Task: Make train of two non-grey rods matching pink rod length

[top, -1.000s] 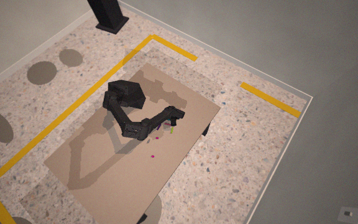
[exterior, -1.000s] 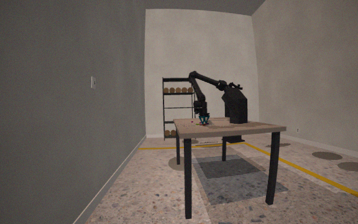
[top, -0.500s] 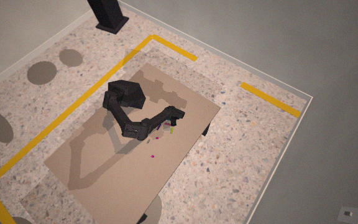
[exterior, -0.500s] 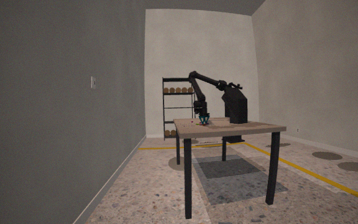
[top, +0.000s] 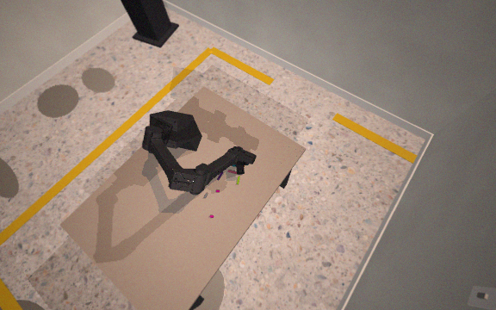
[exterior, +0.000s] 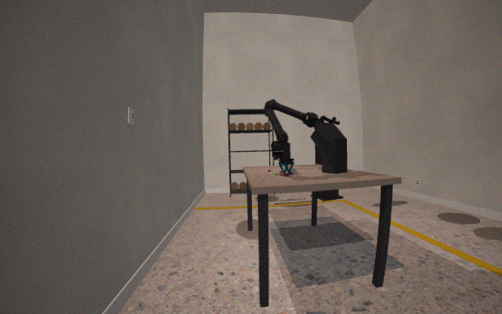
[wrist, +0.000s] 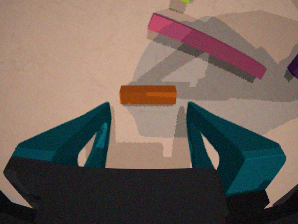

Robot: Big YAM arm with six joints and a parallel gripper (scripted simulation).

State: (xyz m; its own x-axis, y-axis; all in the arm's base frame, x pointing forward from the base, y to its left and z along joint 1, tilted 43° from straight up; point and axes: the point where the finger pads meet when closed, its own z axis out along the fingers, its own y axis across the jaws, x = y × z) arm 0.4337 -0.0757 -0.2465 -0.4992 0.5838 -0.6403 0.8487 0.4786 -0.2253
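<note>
The orange rod lies 20 mm below my hand. From my hand the other things lie so: purple rod: 120 mm to the right, 90 mm behind, 20 mm below; then lime rod: 90 mm to the right, 30 mm ahead, 20 mm below; then pink rod: 60 mm to the right, 20 mm below, 20 mm behind.
</note>
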